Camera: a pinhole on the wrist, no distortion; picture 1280 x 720 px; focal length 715.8 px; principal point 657.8 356.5 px. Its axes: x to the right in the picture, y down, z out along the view. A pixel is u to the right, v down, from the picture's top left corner.
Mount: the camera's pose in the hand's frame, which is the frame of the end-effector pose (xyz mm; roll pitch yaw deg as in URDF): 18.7 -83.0 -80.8 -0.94 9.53 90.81
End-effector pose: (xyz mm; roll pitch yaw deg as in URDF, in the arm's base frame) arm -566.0 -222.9 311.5 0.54 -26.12 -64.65
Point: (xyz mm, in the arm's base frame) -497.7 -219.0 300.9
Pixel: outside the picture
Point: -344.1 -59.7 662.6
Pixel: 1088 201
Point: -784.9 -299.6 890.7
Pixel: 354 82
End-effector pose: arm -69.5 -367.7 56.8 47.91 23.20 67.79
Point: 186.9 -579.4 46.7
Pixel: 71 649
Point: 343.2 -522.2 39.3
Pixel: 91 351
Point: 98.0 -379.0 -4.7
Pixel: 310 111
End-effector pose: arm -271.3 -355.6 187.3 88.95 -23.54 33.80
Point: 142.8 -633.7 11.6
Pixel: 301 227
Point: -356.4 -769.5 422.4
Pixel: 1209 655
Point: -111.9 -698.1 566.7
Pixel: 1152 228
